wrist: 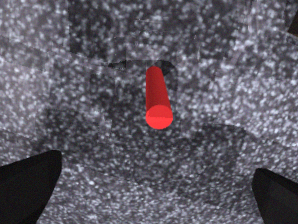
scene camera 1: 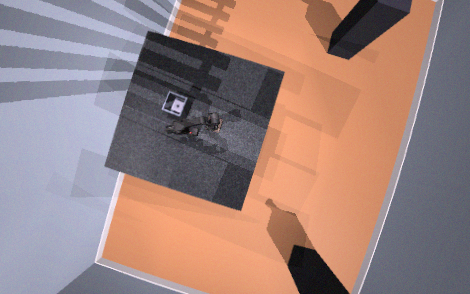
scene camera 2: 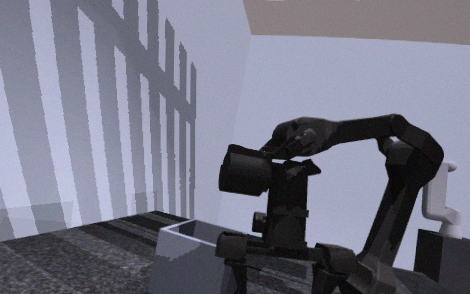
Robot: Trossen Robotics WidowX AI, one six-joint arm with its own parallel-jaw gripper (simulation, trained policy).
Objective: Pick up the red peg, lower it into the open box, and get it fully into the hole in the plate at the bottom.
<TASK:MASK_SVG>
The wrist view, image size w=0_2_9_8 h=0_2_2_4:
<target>my gripper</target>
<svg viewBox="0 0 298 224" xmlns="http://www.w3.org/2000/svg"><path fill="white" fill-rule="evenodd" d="M255 169L251 186L253 186L253 194L265 224L298 224L298 184L295 184L290 179L285 179L285 177L278 175L278 173L270 172L269 169ZM60 151L51 149L51 151L40 153L40 155L25 157L25 159L16 161L16 163L9 163L0 167L0 224L36 224L36 221L39 221L40 214L44 212L44 206L47 206L49 198L51 198L53 190L55 190L57 180L59 180L61 172L63 172Z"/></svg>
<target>red peg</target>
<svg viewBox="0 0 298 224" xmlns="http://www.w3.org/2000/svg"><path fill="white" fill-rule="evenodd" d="M150 67L145 72L145 119L150 127L157 129L168 127L173 117L168 92L166 92L161 69Z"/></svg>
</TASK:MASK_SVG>
